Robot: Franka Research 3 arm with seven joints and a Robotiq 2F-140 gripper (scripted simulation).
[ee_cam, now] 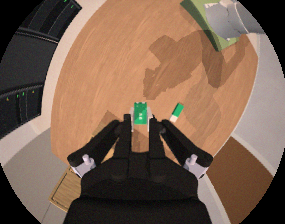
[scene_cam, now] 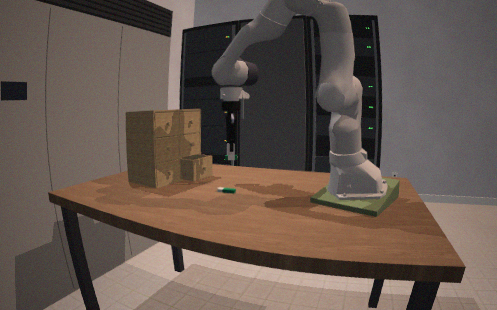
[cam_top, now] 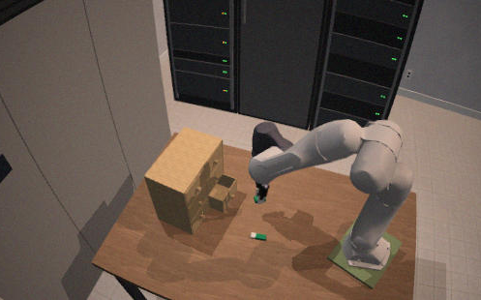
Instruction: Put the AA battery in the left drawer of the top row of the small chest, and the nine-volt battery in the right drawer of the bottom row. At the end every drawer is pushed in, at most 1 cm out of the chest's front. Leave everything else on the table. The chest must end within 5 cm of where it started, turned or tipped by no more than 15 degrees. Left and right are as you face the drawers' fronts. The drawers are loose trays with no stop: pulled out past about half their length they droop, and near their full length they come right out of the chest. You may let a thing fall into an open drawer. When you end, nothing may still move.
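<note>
Now: hand 50 mm past the white-and-green cylinder, 120 mm to the right of it and 130 mm above it. Round my hand: nine-volt battery: 10 mm behind, 10 mm to the right, 20 mm below; AA battery: 260 mm ahead, 150 mm to the left, 80 mm above.
</note>
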